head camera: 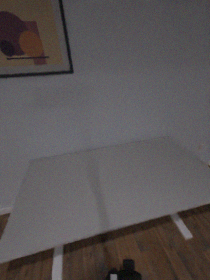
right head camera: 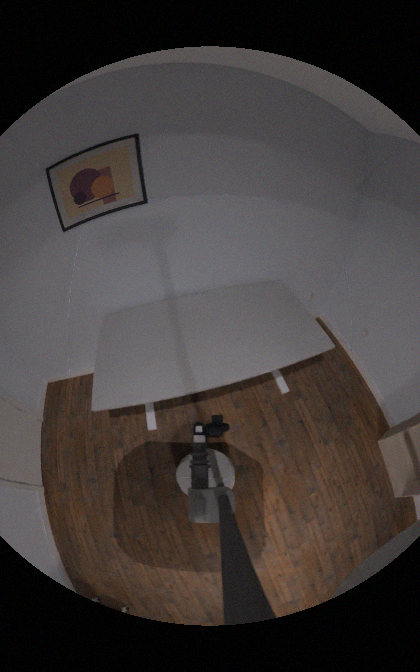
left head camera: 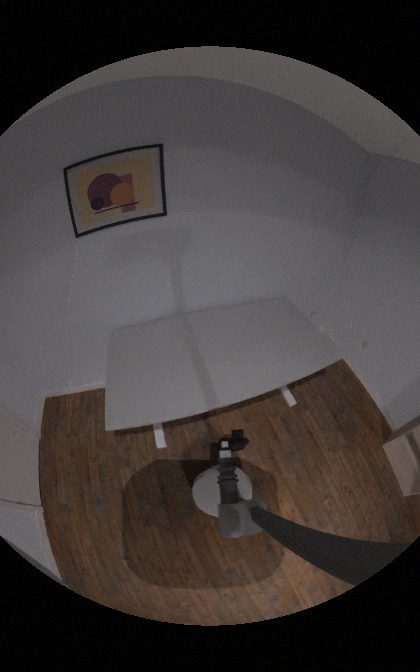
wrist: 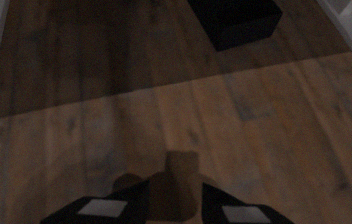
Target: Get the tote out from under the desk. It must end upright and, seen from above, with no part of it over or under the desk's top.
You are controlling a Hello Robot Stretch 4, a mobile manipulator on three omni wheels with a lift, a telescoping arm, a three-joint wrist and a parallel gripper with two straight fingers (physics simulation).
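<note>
The black tote shows at the top right of the wrist view, cut off by the frame's top edge. It appears upright on the floor, within a dark shadow. The tote does not show in the head views. The desk's pale top hides the floor beneath it. My gripper points down at the floor in front of the desk. Its fingers are open and apart from the tote, with bare floor showing between them. In the head views its fingertips are hidden below its body.
The desk's left foot and right foot stick out past its front edge. A pale cabinet stands at the far right. Walls rise behind and right of the desk.
</note>
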